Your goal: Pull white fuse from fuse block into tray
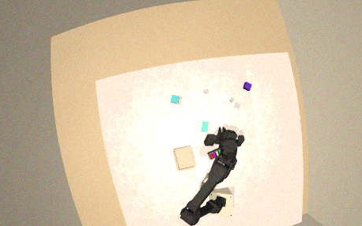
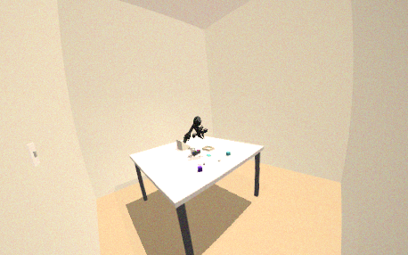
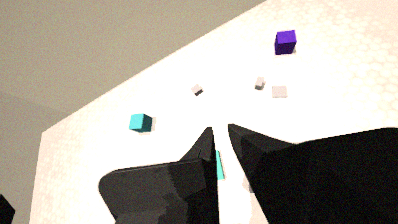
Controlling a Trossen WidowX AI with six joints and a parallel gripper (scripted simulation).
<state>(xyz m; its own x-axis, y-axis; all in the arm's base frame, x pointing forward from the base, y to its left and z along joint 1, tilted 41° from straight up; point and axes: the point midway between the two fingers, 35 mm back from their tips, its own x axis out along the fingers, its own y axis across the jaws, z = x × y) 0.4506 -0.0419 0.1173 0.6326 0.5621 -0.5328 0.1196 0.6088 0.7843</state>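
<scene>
Now: the white fuse 190 mm below my gripper tip, 170 mm behind it and 20 mm to the right of it. The rest, counted from my gripper tip: beige tray (210 mm below, 190 mm behind, 170 mm to the left).
</scene>
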